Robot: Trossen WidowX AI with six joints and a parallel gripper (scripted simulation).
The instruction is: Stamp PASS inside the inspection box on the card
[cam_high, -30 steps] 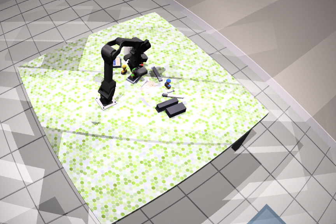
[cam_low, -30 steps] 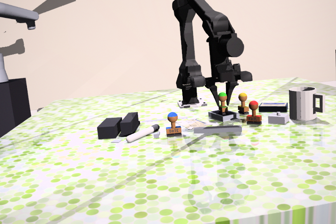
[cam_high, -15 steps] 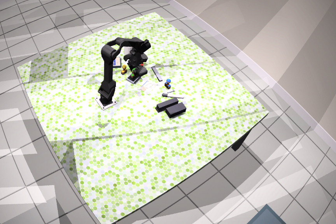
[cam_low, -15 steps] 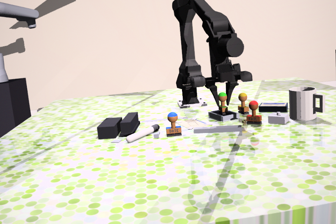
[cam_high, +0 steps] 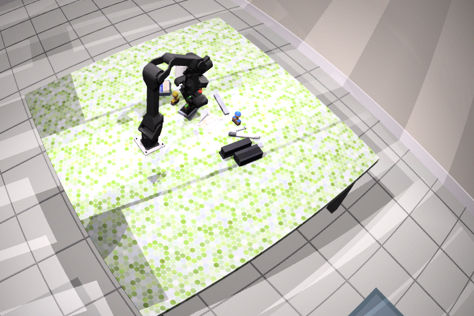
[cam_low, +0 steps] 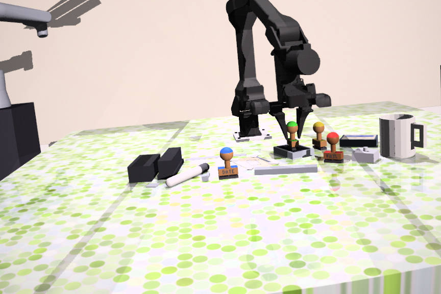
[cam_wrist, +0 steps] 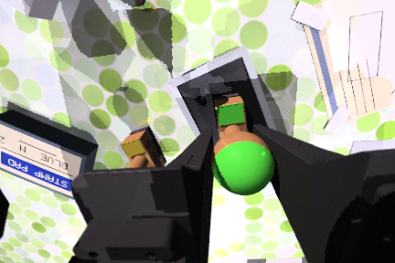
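Right now the green-knobbed pass stamp is right at my gripper tip. Also, from my gripper tip: ink pad: 3 cm below; yellow stamp: 7 cm to the left, 3 cm behind, 2 cm below; beige card: 10 cm to the right, 4 cm below, 4 cm ahead.
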